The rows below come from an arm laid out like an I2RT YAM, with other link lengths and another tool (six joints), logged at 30 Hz.
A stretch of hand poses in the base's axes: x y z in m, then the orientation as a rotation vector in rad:
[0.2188 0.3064 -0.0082 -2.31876 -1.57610 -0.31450]
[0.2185 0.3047 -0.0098 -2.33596 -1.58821 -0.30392]
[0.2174 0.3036 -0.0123 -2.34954 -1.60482 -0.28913]
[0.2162 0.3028 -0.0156 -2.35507 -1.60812 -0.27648]
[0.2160 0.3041 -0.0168 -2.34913 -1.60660 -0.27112]
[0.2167 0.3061 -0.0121 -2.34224 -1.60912 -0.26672]
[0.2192 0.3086 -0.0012 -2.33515 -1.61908 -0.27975]
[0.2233 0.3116 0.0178 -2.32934 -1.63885 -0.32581]
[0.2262 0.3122 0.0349 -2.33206 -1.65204 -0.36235]
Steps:
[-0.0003 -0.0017 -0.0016 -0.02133 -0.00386 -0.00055]
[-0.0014 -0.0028 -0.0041 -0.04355 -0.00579 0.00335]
[-0.0026 -0.0036 -0.0074 -0.05299 -0.00122 0.00396]
[-0.0028 -0.0023 -0.0086 -0.04972 0.00465 0.00661]
[-0.0021 -0.0003 -0.0039 -0.04746 0.00867 0.01162]
[0.0004 0.0022 0.0070 -0.04323 -0.00084 0.01838]
[0.0045 0.0052 0.0260 -0.03482 -0.03502 0.02541]
[0.0074 0.0058 0.0431 -0.03260 -0.06366 0.02621]

